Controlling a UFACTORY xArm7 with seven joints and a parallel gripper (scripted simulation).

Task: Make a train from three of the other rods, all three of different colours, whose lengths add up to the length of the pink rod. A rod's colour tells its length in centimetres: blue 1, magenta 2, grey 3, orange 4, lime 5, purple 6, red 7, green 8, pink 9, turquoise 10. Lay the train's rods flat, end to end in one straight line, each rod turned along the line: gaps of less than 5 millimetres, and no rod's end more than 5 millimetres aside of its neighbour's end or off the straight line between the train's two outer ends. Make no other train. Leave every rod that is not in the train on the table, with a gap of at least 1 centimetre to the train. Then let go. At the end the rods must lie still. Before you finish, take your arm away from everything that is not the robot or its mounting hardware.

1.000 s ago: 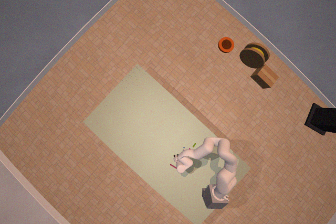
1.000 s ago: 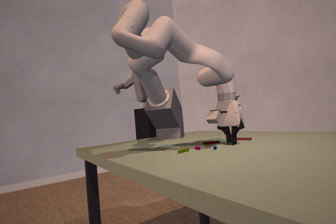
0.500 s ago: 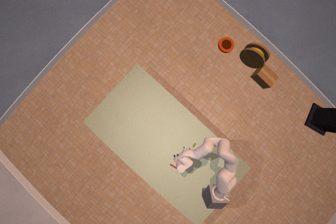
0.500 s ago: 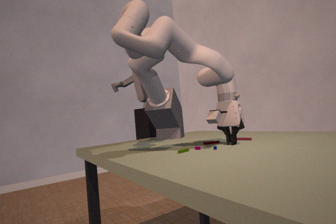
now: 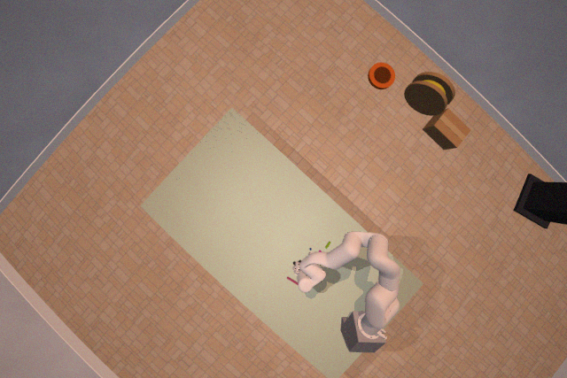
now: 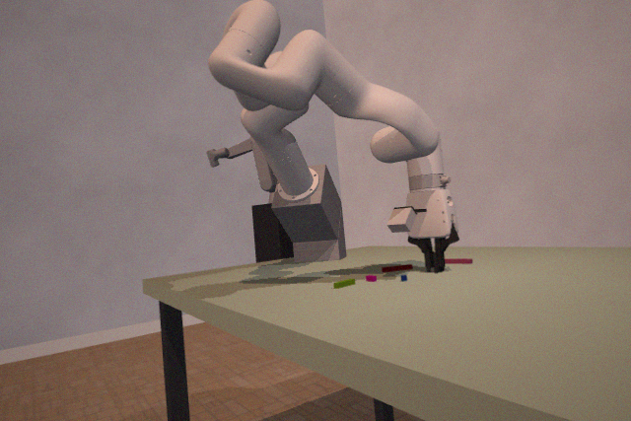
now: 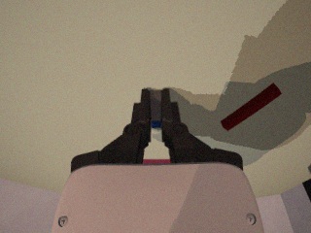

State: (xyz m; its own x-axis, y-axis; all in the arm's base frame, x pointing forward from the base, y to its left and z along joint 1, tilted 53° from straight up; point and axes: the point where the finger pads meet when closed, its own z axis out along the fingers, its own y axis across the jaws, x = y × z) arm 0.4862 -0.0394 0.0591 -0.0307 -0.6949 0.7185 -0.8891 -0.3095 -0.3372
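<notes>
My gripper is now 2 cm above the grey rod. Also, from my hand: red rod: 10 cm behind, 1 cm to the left, 2 cm below; then magenta rod: 8 cm behind, 12 cm to the right, 2 cm below; then pink rod: 1 cm behind, 13 cm to the left, 2 cm below.
</notes>
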